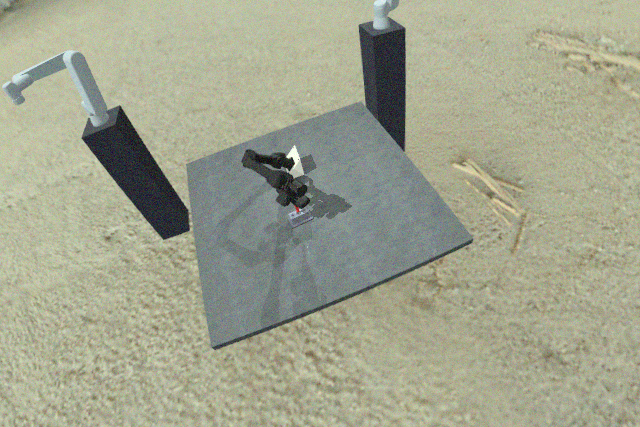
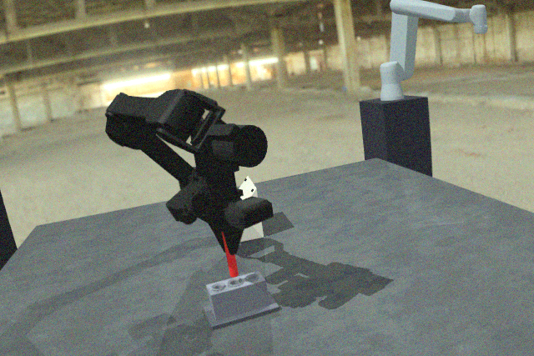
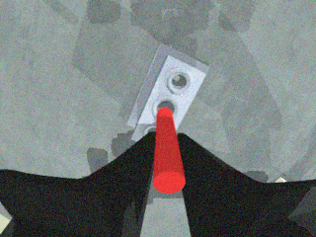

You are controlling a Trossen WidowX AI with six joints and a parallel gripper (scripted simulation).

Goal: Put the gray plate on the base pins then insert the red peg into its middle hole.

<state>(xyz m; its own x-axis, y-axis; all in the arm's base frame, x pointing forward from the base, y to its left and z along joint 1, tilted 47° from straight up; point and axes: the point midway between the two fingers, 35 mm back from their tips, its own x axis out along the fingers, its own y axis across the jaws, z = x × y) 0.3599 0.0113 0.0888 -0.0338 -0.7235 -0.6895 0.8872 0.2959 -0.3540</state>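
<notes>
Right now my gripper tip is 70 mm above the gray plate. Round my gripper tip: red peg: right at my gripper tip; base: 110 mm below.
</notes>
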